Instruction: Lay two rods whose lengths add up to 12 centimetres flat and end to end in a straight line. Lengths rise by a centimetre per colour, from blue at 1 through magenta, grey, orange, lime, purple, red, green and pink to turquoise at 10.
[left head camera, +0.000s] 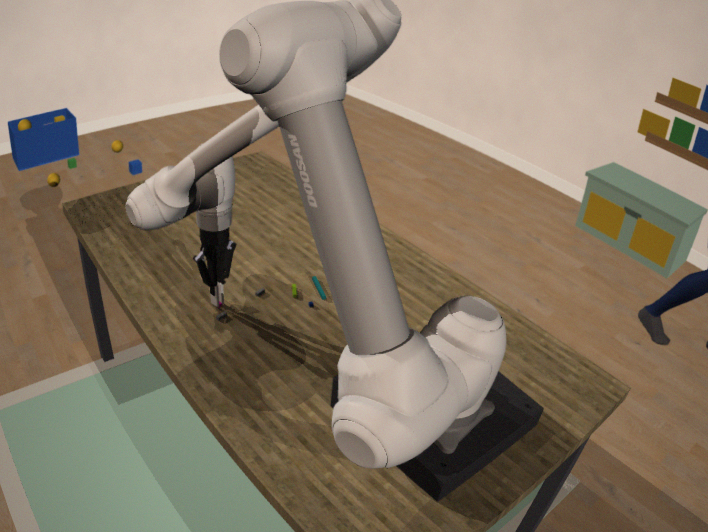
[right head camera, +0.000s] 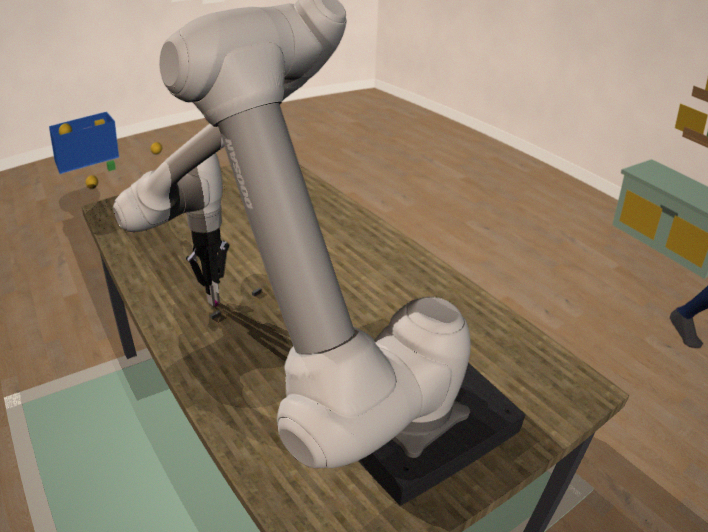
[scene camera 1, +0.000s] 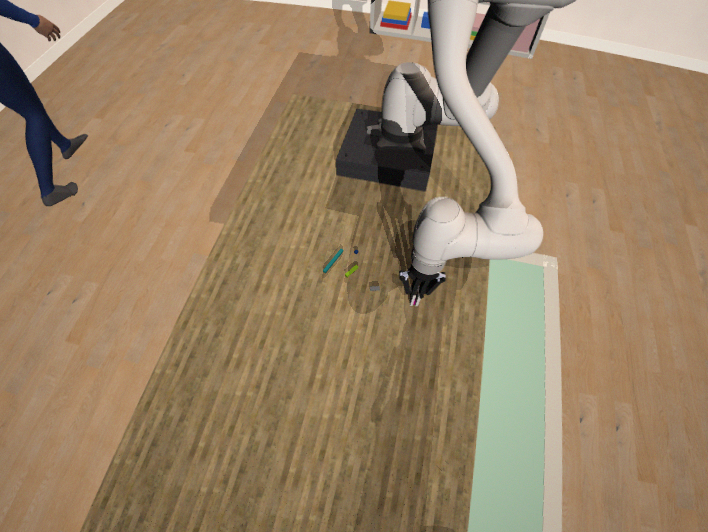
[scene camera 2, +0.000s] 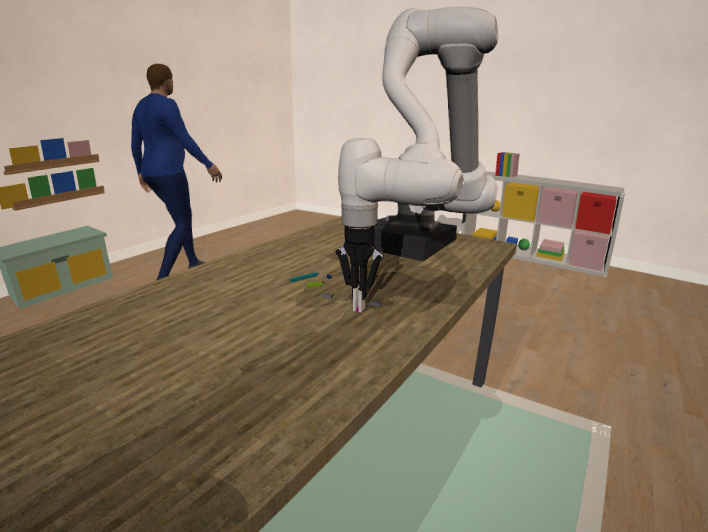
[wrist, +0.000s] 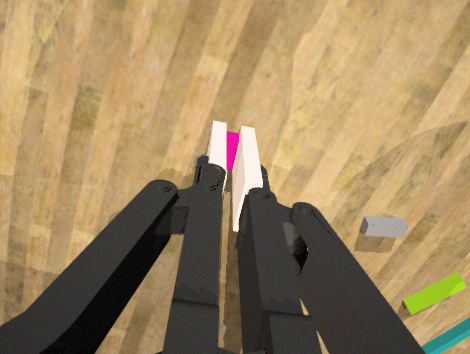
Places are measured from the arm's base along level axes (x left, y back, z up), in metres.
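Where they show: gripper, fingertip midpoint: (left head camera: 217, 303) (right head camera: 213, 302) (scene camera 1: 413, 301) (scene camera 2: 359, 309) (wrist: 229, 145); arm's base at its link origin: (scene camera 1: 400, 136) (scene camera 2: 415, 225).
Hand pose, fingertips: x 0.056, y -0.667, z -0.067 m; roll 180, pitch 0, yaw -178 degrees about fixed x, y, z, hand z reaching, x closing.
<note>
Each offset is from my fingertips to the centre of the thing. Level surfaces: height alone.
My gripper (left head camera: 218, 302) (right head camera: 212, 301) (scene camera 1: 414, 302) (scene camera 2: 358, 308) (wrist: 229, 145) is shut on the magenta rod @(dy +0.003, dx +0.000, dz +0.000 m) (wrist: 232, 149) (scene camera 2: 358, 310), low at the table top; whether the rod touches the table is hard to tell. One grey rod @(dy +0.051, dx +0.027, dz +0.000 m) (left head camera: 222, 317) (right head camera: 215, 315) (scene camera 2: 375, 303) lies close beside the fingertips. A second grey rod @(dy +0.036, dx -0.121, dz +0.000 m) (left head camera: 260, 292) (right head camera: 256, 291) (scene camera 1: 374, 286) (scene camera 2: 327, 295) (wrist: 385, 227) lies further off. The lime rod @(dy +0.092, dx -0.198, dz +0.000 m) (left head camera: 294, 290) (scene camera 1: 351, 271) (scene camera 2: 314, 284) (wrist: 434, 293) lies between that one and the turquoise rod @(dy +0.126, dx -0.260, dz +0.000 m) (left head camera: 319, 288) (scene camera 1: 333, 260) (scene camera 2: 303, 277) (wrist: 450, 337). The small blue rod @(dy +0.166, dx -0.189, dz +0.000 m) (left head camera: 310, 304) (scene camera 1: 356, 251) (scene camera 2: 329, 276) is near them.
The rods lie on the wooden table @(dz -0.005 m) (left head camera: 240, 366) (right head camera: 240, 366) (scene camera 1: 274, 366) (scene camera 2: 171, 366). The arm's black base (left head camera: 486, 440) (right head camera: 457, 451) (scene camera 1: 380, 174) (scene camera 2: 409, 245) stands at one end. A person (scene camera 2: 160, 137) (scene camera 1: 34, 125) is on the floor beyond the table's long side.
</note>
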